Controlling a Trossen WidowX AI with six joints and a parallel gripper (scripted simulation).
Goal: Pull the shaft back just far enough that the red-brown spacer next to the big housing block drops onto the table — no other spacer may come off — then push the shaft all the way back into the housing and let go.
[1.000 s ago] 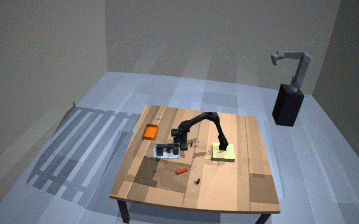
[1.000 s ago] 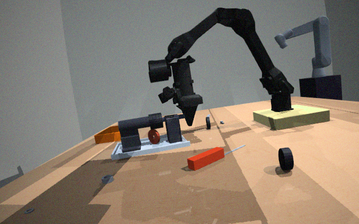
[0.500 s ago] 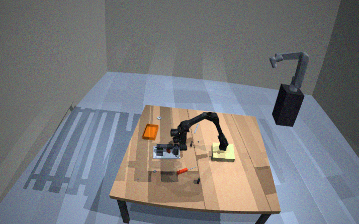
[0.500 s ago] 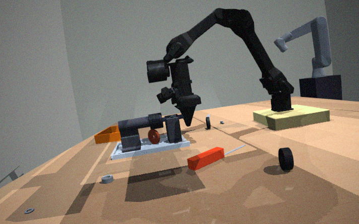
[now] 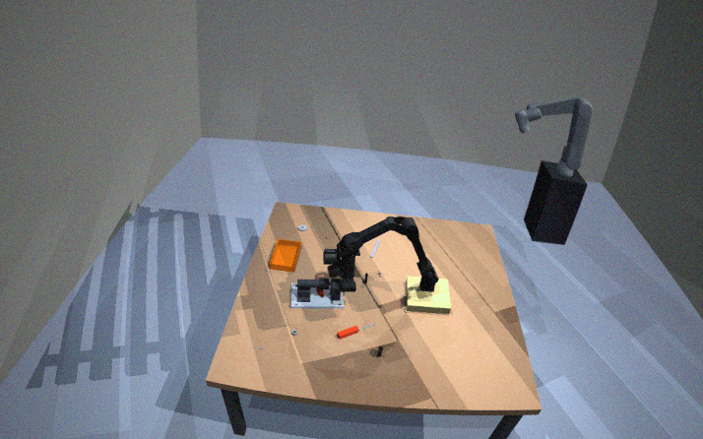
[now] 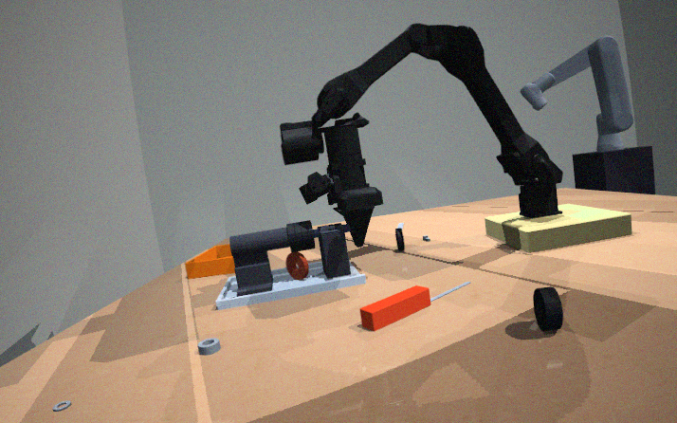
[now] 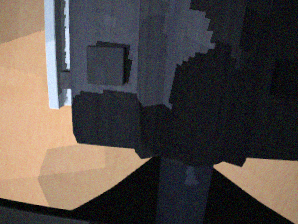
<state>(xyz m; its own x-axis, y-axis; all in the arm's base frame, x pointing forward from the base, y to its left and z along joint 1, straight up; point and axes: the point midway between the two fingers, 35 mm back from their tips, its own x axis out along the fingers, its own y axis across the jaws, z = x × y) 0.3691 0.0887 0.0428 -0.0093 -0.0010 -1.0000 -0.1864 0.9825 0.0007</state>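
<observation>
My gripper tip is 8 cm short of the shaft, 1 cm to the right of it and 3 cm below it. From my gripper tip the other things lie so: orange tray 32 cm ahead, 22 cm to the right, 4 cm below; red-brown spacer 11 cm ahead, 2 cm to the left, 1 cm below; dark spacer 10 cm ahead, 2 cm to the left, 3 cm above.
</observation>
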